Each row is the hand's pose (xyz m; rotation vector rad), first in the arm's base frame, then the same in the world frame.
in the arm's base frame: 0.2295 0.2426 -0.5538 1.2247 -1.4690 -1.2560
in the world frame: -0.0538 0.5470 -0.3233 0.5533 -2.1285 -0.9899
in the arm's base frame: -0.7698 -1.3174 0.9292 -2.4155 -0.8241 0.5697
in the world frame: -1.6398 0.6616 1.4382 -3.0295 -0.0274 0.5031
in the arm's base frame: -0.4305 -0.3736 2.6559 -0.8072 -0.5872 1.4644
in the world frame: -0.7982 2.1084 2.5272 -1.3665 -0.0129 1.0981
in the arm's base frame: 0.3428 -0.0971 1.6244 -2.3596 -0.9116 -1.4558
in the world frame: -0.0354 1.4125 1.7073 2.2413 0.6018 1.2057
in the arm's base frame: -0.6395 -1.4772 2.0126 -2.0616 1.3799 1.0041
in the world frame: -1.5622 1.0657 2.4614 -1.8815 2.1639 0.2965
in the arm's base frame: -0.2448 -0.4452 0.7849 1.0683 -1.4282 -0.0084
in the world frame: -0.7532 0.9774 1.0242 0.2251 -1.6439 0.0678
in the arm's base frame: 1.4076 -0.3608 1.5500 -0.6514 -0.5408 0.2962
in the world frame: 0.7468 0.7078 2.0242 -1.3275 -0.3680 -0.0958
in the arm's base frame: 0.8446 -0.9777 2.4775 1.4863 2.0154 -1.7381
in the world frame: -0.0107 1.0098 2.9691 1.9251 0.9905 -2.0937
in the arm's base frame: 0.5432 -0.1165 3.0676 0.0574 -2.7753 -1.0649
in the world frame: 0.1887 2.0778 2.9842 0.6825 2.9333 0.2938
